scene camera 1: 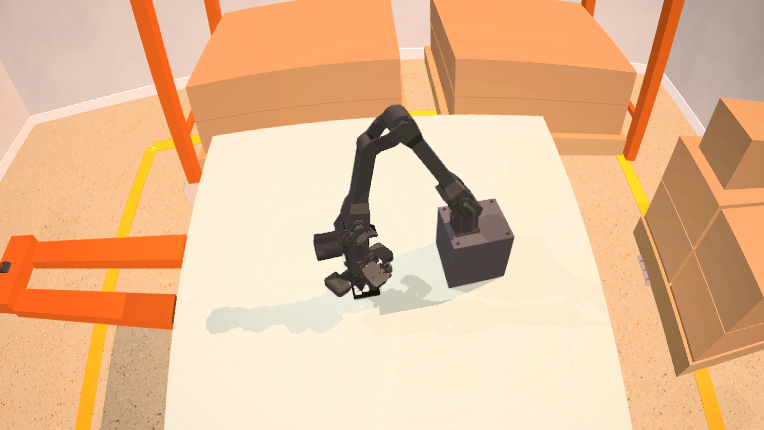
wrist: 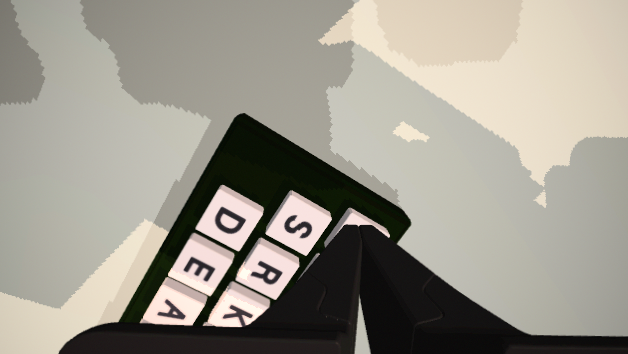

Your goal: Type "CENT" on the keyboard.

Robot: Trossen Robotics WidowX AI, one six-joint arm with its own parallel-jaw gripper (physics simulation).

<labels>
gripper: scene camera 1; wrist
same spot on gripper: (wrist: 401,298) = (scene camera 1: 361,284)
</labels>
